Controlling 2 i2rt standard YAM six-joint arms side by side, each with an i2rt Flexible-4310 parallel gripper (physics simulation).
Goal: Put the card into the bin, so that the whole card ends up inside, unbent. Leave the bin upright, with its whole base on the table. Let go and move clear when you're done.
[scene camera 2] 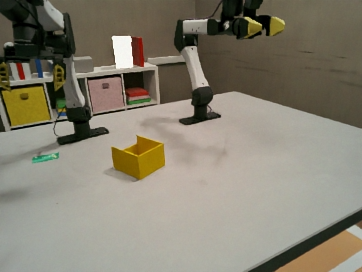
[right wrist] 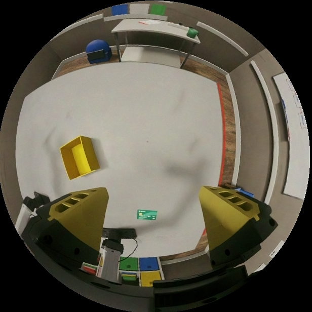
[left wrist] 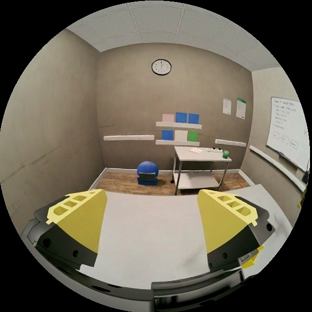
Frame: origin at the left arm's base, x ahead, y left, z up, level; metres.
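Seen in the pictures: left gripper, fingertip midpoint: point(scene camera 2: 273, 27); right gripper, fingertip midpoint: point(scene camera 2: 34, 91); left arm's base, origin of the base link: point(scene camera 2: 200, 119); right arm's base, origin of the base link: point(scene camera 2: 83, 136).
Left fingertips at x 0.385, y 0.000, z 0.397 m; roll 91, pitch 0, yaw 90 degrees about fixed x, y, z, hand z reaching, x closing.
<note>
Offsets run from my left fingertips to a thing's top centre. "*": to the spot under its first point.
A green card @(* 0.370 m back, 0.671 m right, 0.398 m down) point(scene camera 2: 45, 158) point(right wrist: 147, 215) lies flat on the table, left of the bin in the scene view. The yellow open-topped bin @(0.124 m back, 0.419 m right, 0.320 m down) point(scene camera 2: 139, 162) point(right wrist: 80, 157) stands upright on the table, and its inside is empty; one side is lower than the others. A yellow part of it point(left wrist: 252, 256) shows at the lower right of the left wrist view. My right gripper point(scene camera 2: 31, 82) point(right wrist: 153, 193) is open and empty, pointing down high above the table, with the card between its fingers' outlines but far below. My left gripper point(scene camera 2: 265, 27) point(left wrist: 151, 196) is open and empty, raised high and roughly level.
The arm bases point(scene camera 2: 83, 136) point(scene camera 2: 200, 118) stand on the table's back part, behind the bin. A shelf unit with coloured boxes stands behind the table. A white side table point(left wrist: 202, 154) point(right wrist: 155, 31) and a blue backpack point(left wrist: 147, 171) point(right wrist: 98, 51) stand beyond the far edge.
</note>
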